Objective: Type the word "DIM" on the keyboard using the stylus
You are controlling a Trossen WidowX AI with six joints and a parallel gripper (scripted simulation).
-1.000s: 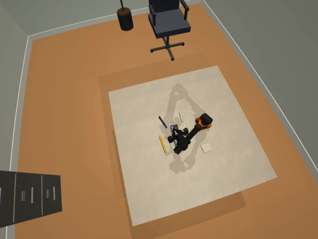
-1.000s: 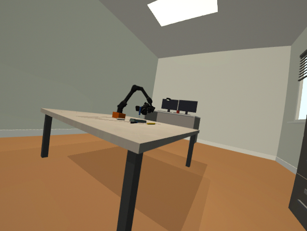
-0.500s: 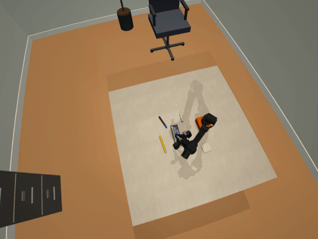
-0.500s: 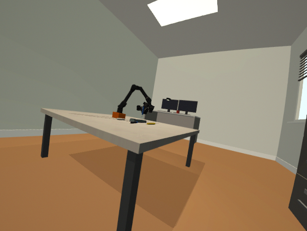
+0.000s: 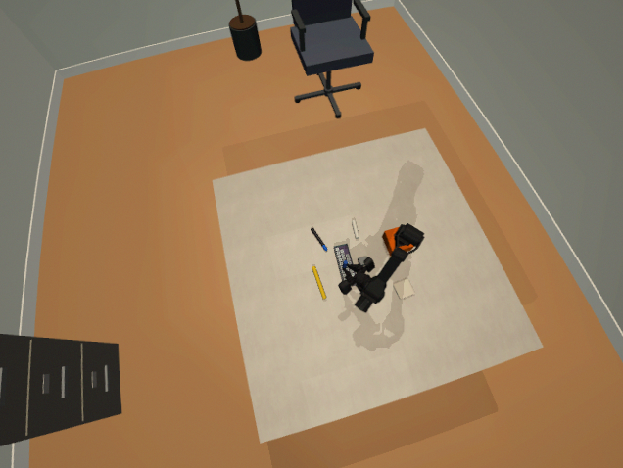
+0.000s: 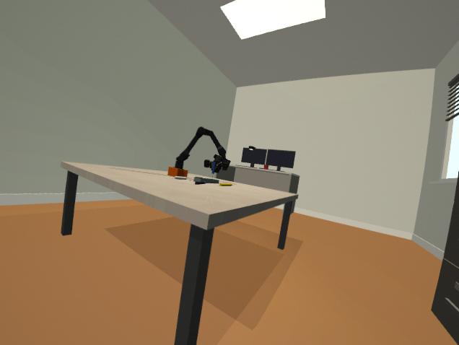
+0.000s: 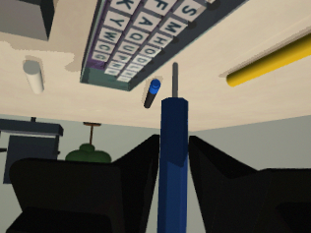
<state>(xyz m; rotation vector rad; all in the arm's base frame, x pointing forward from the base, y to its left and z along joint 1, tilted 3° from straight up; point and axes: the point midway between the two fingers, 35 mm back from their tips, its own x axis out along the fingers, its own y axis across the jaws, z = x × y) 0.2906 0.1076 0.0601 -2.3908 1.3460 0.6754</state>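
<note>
Now: gripper tip 9 cm above the D key and 6 cm to the left of it. Round my gripper tip: grey block (11 cm behind, 9 cm below, 3 cm to the right); then I key (12 cm to the right, 9 cm below); then blue stylus (1 cm below).
</note>
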